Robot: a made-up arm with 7 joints. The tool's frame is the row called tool.
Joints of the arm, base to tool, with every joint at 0 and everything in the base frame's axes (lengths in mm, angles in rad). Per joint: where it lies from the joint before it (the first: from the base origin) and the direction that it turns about. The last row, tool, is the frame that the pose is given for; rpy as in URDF.
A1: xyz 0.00 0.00 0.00 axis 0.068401 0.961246 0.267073
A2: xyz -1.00 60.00 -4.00 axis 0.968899 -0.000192 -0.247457
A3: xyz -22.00 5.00 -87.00 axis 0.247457 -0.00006 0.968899
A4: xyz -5.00 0.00 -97.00 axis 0.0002 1 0.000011
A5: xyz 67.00 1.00 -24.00 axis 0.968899 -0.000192 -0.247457
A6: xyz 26.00 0.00 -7.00 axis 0.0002 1 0.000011
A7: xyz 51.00 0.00 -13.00 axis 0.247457 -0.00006 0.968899
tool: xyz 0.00 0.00 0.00 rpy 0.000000 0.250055 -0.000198
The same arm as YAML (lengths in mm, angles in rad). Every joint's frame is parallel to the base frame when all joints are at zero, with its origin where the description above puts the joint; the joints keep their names.
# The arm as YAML. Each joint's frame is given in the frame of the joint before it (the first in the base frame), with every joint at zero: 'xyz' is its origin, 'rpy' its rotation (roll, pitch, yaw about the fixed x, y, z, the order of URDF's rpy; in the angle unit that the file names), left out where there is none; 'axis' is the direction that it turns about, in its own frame. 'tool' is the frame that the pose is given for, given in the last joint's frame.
units:
  length: mm
  angle: rad
joints:
  - name: A1
    type: revolute
    origin:
      xyz: [0.0, 0.0, 0.0]
    axis: [0.068403, 0.961235, 0.26711]
  - name: A2
    type: revolute
    origin:
      xyz: [-1.0, 60.0, -4.0]
    axis: [0.968889, -0.0002, -0.247497]
  - name: A3
    type: revolute
    origin:
      xyz: [-22.0, 5.0, -87.0]
    axis: [0.247497, -0.0001, 0.968889]
  - name: A4
    type: revolute
    origin:
      xyz: [-5.0, 0.0, -97.0]
    axis: [0.0002, 1.0, 0.0]
  - name: A5
    type: revolute
    origin:
      xyz: [67.0, 1.0, -24.0]
    axis: [0.968889, -0.0002, -0.247497]
  - name: A6
    type: revolute
    origin:
      xyz: [26.0, 0.0, -7.0]
    axis: [0.0002, 1.0, 0.0]
  - name: A7
    type: revolute
    origin:
      xyz: [51.0, 0.0, -13.0]
    axis: [0.247497, -0.0001, 0.968889]
tool:
  origin:
    xyz: [0.0, 0.0, 0.0]
    rpy: [0.0, 0.2501, -0.0002]

